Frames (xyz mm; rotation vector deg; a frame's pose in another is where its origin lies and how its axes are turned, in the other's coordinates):
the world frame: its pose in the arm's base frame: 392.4 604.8 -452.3 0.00 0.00 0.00
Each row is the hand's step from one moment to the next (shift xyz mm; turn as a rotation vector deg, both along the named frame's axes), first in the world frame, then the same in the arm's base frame.
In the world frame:
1: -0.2 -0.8 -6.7 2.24 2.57 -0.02
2: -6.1 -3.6 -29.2 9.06 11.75 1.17
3: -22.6 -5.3 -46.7 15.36 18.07 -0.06
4: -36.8 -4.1 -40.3 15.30 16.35 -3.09
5: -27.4 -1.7 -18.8 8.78 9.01 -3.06
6: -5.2 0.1 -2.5 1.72 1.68 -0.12
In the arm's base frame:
1: -0.2 -0.8 -6.7 2.24 2.57 -0.02
2: -6.1 -3.6 -29.2 9.06 11.75 1.17
3: -22.6 -5.3 -46.7 15.36 18.07 -0.06
4: -36.8 -4.1 -40.3 15.30 16.35 -3.09
5: -27.4 -1.7 -18.8 8.78 9.01 -3.06
6: -5.2 0.1 -2.5 1.72 1.68 -0.12

